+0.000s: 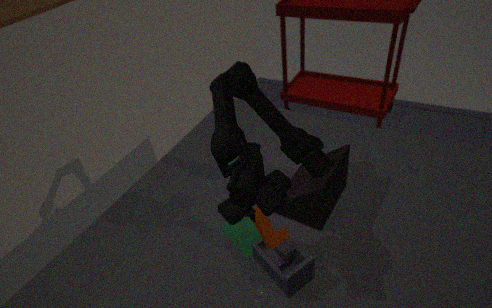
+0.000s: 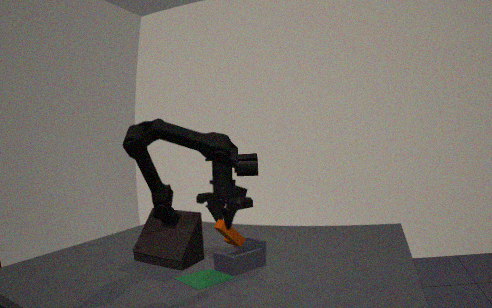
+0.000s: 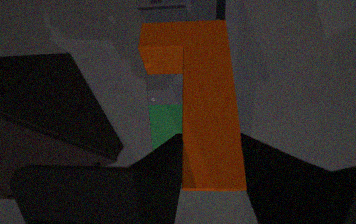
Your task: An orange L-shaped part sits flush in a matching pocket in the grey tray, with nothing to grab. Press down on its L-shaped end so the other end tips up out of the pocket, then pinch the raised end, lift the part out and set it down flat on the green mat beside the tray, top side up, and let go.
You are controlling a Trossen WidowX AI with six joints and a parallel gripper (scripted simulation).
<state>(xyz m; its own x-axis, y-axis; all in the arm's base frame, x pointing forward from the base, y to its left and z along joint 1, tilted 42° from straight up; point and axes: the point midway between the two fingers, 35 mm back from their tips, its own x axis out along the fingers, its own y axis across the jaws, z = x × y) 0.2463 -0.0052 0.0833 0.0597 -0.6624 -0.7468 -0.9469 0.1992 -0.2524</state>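
The green mat lies 4 cm behind my gripper tip, 8 cm to the right of it and 17 cm below it. Also, from my gripper tip: orange L-shaped part: 3 cm to the left, 3 cm below.
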